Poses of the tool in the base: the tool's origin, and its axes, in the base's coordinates. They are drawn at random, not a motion.
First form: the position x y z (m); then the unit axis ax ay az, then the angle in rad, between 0 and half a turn.
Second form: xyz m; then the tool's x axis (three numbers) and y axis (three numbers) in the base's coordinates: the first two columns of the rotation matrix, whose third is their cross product. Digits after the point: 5 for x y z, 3 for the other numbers.
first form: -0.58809 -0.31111 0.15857 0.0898 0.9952 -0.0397 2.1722
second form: -0.58809 -0.31111 0.15857 -0.553 0.107 -0.826 0.173 0.985 0.012
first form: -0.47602 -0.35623 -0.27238 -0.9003 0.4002 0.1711 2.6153
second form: -0.47602 -0.35623 -0.27238 0.647 -0.586 -0.488 -0.758 -0.566 -0.325
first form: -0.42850 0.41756 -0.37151 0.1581 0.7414 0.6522 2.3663
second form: -0.42850 0.41756 -0.37151 -0.671 0.657 -0.342 -0.256 0.228 0.940
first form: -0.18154 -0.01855 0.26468 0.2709 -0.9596 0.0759 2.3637
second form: -0.18154 -0.01855 0.26468 -0.587 -0.392 0.709 -0.498 0.864 0.065
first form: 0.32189 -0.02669 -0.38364 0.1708 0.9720 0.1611 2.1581
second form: 0.32189 -0.02669 -0.38364 -0.509 0.392 -0.766 0.124 0.914 0.386
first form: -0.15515 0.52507 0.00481 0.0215 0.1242 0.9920 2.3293
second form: -0.15515 0.52507 0.00481 -0.687 0.725 -0.054 -0.716 -0.662 0.224
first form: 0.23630 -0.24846 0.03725 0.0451 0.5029 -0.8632 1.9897
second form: 0.23630 -0.24846 0.03725 -0.404 -0.757 -0.514 0.820 -0.051 -0.569
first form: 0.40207 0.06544 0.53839 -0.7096 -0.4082 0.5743 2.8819
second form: 0.40207 0.06544 0.53839 0.024 0.717 -0.697 0.422 -0.639 -0.643
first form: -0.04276 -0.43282 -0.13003 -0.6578 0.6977 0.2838 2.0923
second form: -0.04276 -0.43282 -0.13003 0.150 -0.441 -0.885 -0.934 0.231 -0.274
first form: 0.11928 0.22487 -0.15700 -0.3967 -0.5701 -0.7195 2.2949
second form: 0.11928 0.22487 -0.15700 -0.401 -0.163 0.902 0.915 -0.122 0.385
